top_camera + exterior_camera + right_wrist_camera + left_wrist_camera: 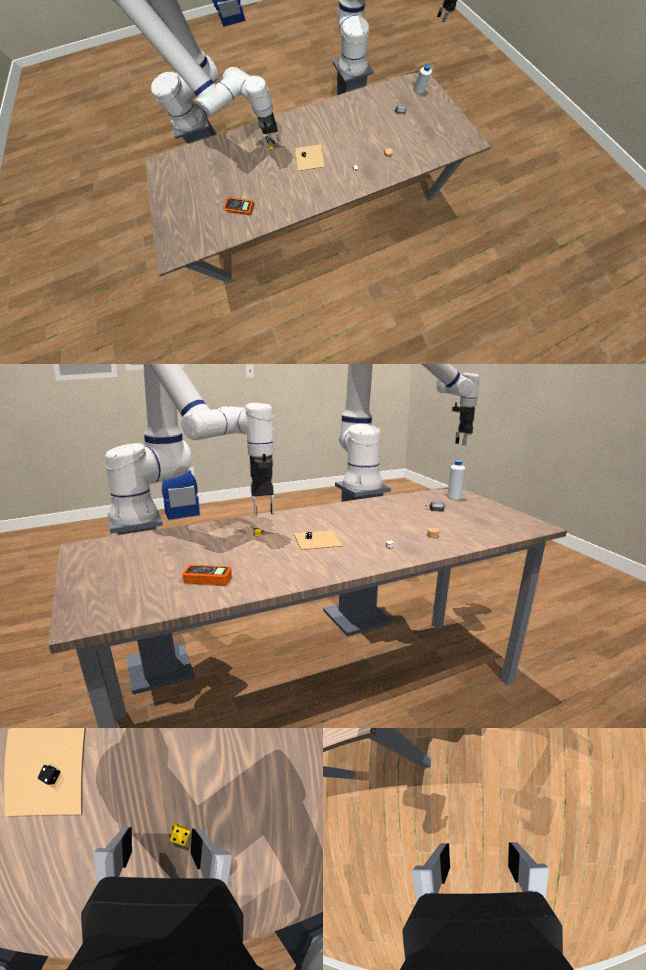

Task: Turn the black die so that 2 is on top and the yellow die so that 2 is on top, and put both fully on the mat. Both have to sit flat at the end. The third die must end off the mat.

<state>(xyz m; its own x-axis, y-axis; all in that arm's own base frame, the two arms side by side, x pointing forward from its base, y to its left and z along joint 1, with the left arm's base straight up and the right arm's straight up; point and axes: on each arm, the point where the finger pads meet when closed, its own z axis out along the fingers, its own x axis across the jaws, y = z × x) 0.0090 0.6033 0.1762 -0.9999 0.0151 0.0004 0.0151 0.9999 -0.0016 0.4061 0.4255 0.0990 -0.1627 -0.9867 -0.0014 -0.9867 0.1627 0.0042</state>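
Note:
Right now my right hand is 90 mm above the yellow die, 20 mm to the left of it and 20 mm past it. The rest, counted from my right hand: black die: 130 mm to the left, 90 mm ahead, 80 mm below; tan mat: 150 mm to the left, 120 mm ahead, 100 mm below; white die: 340 mm to the left, 280 mm ahead, 90 mm below.

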